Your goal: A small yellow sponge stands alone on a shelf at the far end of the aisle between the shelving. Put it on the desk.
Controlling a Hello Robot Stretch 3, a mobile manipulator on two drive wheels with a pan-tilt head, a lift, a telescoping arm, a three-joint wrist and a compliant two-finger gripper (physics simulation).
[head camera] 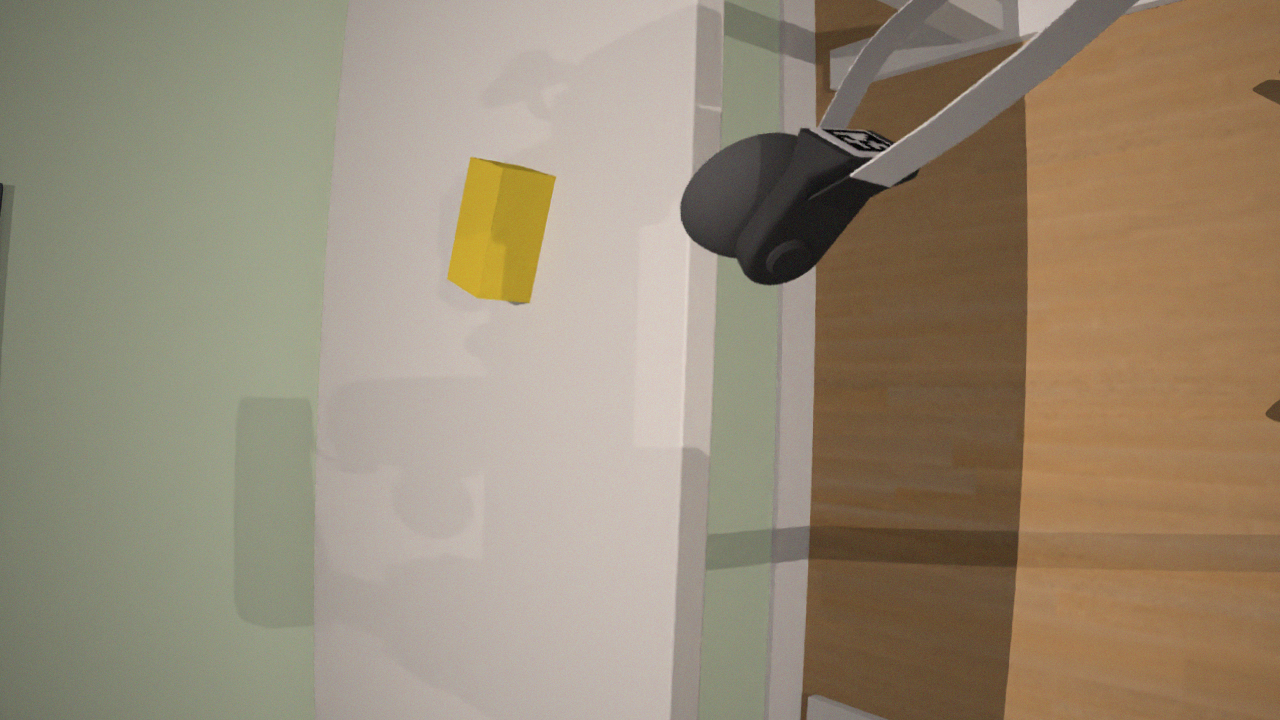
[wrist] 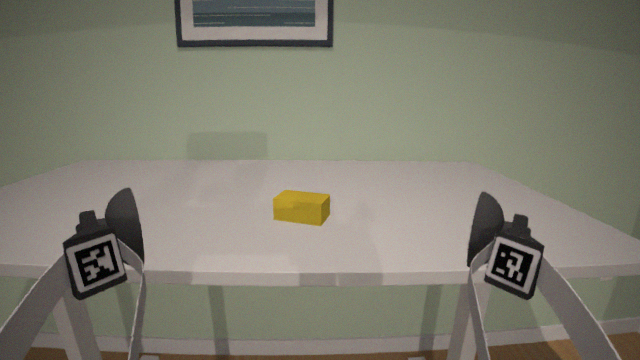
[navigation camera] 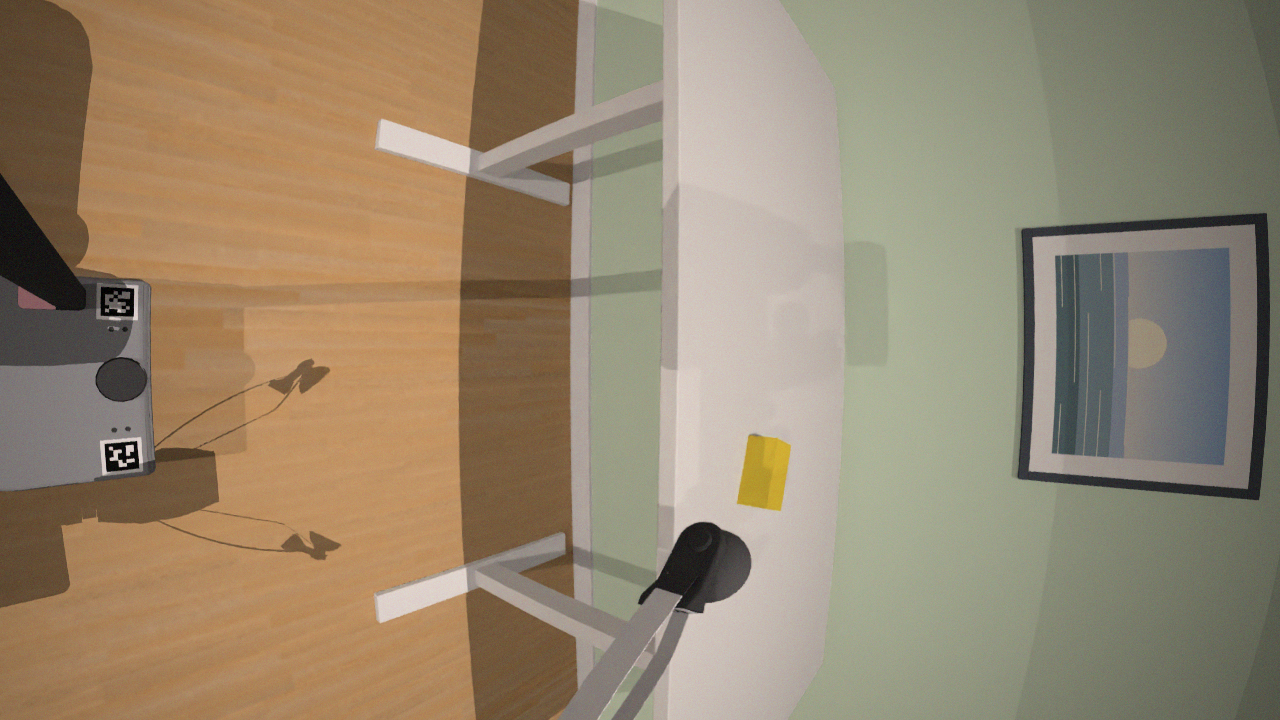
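Pixels of known places: gripper, fingertip midpoint: [navigation camera: 716, 693]; robot's base, link origin: [navigation camera: 120, 375].
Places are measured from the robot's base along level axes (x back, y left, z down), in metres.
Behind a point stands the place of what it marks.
The small yellow sponge [head camera: 499, 231] @[y -0.123, x -0.655, z -0.988 m] [navigation camera: 764, 472] @[y -0.121, x -0.655, z -0.984 m] [wrist: 301, 208] lies on the white top of the desk [head camera: 581, 626] @[y 0.160, x -0.584, z -0.950 m] [navigation camera: 756, 161] @[y 0.343, x -0.707, z -0.950 m] [wrist: 500, 200], apart from its front and back edges. My gripper [wrist: 308, 218] @[y -0.143, x -0.238, z -1.134 m] is open wide and empty. In the wrist view its fingers stand far out to either side, with the sponge beyond and between them. In the head and navigation views one dark fingertip shows near the desk's front edge, apart from the sponge. The other fingertip does not show there. The shelf does not show.
A green wall [head camera: 170, 223] @[y -0.204, x -1.273, z -1.151 m] [navigation camera: 939, 134] @[y 0.570, x -1.271, z -1.194 m] [wrist: 400, 100] rises behind the desk, with a framed picture [navigation camera: 1181, 358] @[y 0.042, x -1.249, z -1.656 m] [wrist: 255, 15] on it. White desk legs [navigation camera: 572, 131] @[y 0.582, x -0.830, z -0.424 m] stand on the wooden floor [head camera: 1154, 313] @[y -0.141, x -0.585, z 0.000 m] [navigation camera: 313, 223] @[y 0.349, x -0.378, z 0.000 m]. Part of my base [navigation camera: 44, 420] @[y -0.061, x 0.103, z -0.160 m] shows in the navigation view.
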